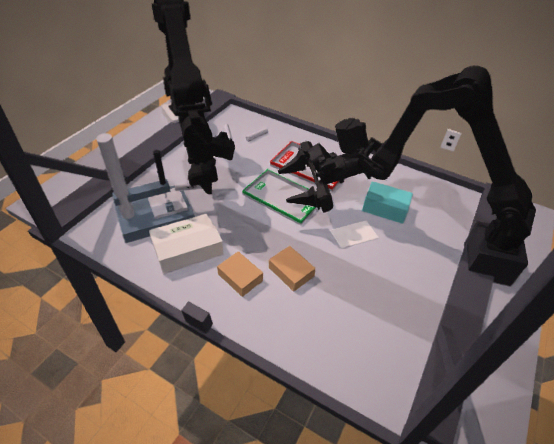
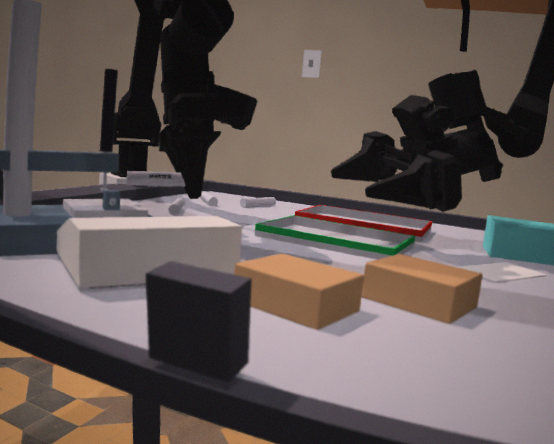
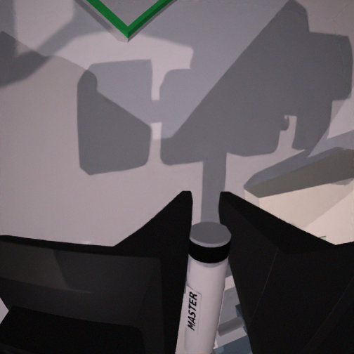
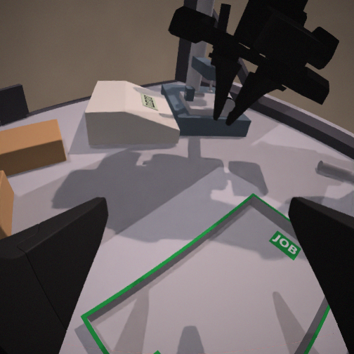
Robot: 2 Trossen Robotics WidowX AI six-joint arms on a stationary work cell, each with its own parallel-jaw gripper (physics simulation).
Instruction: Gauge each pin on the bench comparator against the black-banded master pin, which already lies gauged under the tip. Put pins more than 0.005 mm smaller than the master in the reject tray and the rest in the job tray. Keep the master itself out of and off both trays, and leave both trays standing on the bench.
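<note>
My left gripper [image 1: 209, 190] [image 2: 194, 195] [image 3: 204, 200] [image 4: 220, 121] is shut on the black-banded master pin [image 2: 137, 178] [image 3: 207, 275], holding it above the bench near the comparator [image 1: 131, 230] [image 2: 25, 235] [image 4: 215, 128]. My right gripper [image 1: 285, 185] [image 2: 350, 183] [image 4: 200, 206] is open and empty above the green job tray [image 1: 272, 206] [image 2: 330, 241] [image 3: 127, 33] [image 4: 170, 255]. The red reject tray [image 1: 271, 162] [image 2: 360, 225] stands behind it. Loose grey pins lie on the bench: one pin [image 1: 257, 134] [image 2: 257, 202], a second pin [image 1: 229, 132] [image 2: 210, 200] and a third pin [image 2: 176, 205].
The white readout box [image 1: 192, 247] [image 2: 155, 255] [image 4: 135, 130] stands beside the comparator; its digits are unclear. Two orange blocks [image 1: 240, 272] [image 1: 291, 267], a teal block [image 1: 387, 201], a white paper [image 1: 355, 234] and a dark block [image 1: 197, 316] [image 2: 197, 322] are also on the bench.
</note>
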